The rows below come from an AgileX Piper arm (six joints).
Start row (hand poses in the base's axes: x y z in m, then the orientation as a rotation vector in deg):
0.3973 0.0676 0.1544 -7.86 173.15 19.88
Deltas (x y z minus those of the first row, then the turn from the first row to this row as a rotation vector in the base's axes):
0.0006 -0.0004 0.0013 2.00 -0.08 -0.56
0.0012 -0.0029 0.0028 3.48 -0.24 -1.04
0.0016 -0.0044 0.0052 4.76 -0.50 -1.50
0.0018 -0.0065 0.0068 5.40 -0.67 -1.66
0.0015 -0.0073 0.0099 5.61 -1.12 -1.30
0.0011 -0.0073 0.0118 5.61 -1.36 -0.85
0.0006 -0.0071 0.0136 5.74 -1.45 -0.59
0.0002 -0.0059 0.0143 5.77 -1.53 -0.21
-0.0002 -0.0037 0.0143 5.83 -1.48 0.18
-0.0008 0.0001 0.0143 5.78 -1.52 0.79
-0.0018 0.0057 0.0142 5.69 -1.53 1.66
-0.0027 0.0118 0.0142 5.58 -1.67 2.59
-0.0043 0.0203 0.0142 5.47 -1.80 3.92
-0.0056 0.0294 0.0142 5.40 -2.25 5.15
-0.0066 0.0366 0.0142 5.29 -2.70 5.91
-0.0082 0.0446 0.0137 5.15 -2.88 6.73
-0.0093 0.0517 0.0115 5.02 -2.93 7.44
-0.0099 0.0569 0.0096 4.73 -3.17 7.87
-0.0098 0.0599 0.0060 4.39 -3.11 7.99
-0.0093 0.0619 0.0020 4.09 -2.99 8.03
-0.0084 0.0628 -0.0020 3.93 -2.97 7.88
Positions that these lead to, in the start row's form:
0.3979 0.0672 0.1557 -6.87 172.59 22.82
0.3985 0.0647 0.1572 -6.05 172.05 24.97
0.3989 0.0632 0.1596 -5.30 171.43 26.78
0.3991 0.0611 0.1612 -5.03 171.08 27.68
0.3988 0.0603 0.1643 -5.62 170.60 27.93
0.3984 0.0603 0.1662 -6.33 170.38 27.92
0.3979 0.0605 0.1680 -6.72 170.27 28.12
0.3975 0.0617 0.1687 -7.30 170.20 28.18
0.3971 0.0639 0.1687 -7.88 170.24 28.31
0.3965 0.0677 0.1687 -8.80 170.24 28.29
0.3955 0.0733 0.1686 -10.12 170.27 28.23
0.3946 0.0794 0.1686 -11.54 170.17 28.11
0.3930 0.0879 0.1686 -13.56 170.06 28.03
0.3917 0.0970 0.1686 -15.46 169.61 27.93
0.3907 0.1042 0.1686 -16.64 169.17 27.74
0.3891 0.1122 0.1681 -17.90 168.99 27.55
0.3880 0.1193 0.1659 -18.97 168.94 27.41
0.3874 0.1245 0.1640 -19.66 168.76 26.96
0.3875 0.1275 0.1604 -19.86 168.90 26.48
0.3880 0.1295 0.1564 -19.94 169.09 26.06
0.3889 0.1304 0.1524 -19.72 169.17 25.82

